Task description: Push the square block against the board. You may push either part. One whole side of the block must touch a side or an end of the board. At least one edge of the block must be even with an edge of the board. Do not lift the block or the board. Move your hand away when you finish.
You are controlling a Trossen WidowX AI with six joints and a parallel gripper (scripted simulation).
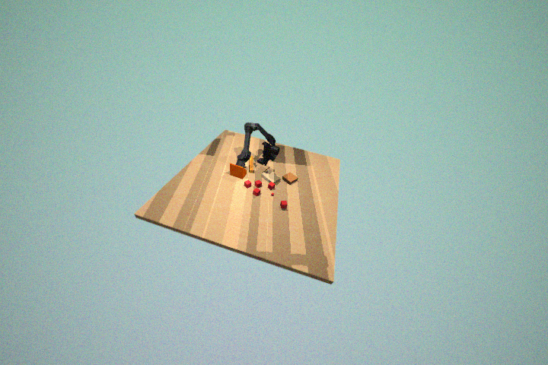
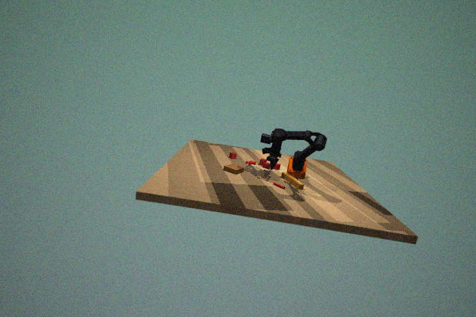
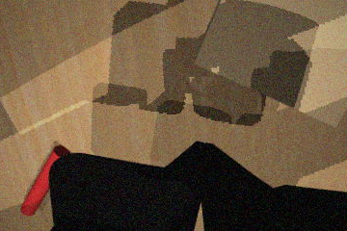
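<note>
Right now my gripper tip is 70 mm short of the pale flat board, 80 mm to the left of it and 40 mm above it. Also, from my gripper tip: flat brown square block (230 mm ahead, 40 mm to the right, 40 mm below); then thin red piece (40 mm behind, 140 mm to the left, 50 mm below); then yellow-brown bar (140 mm behind, 30 mm to the left, 40 mm below).
</note>
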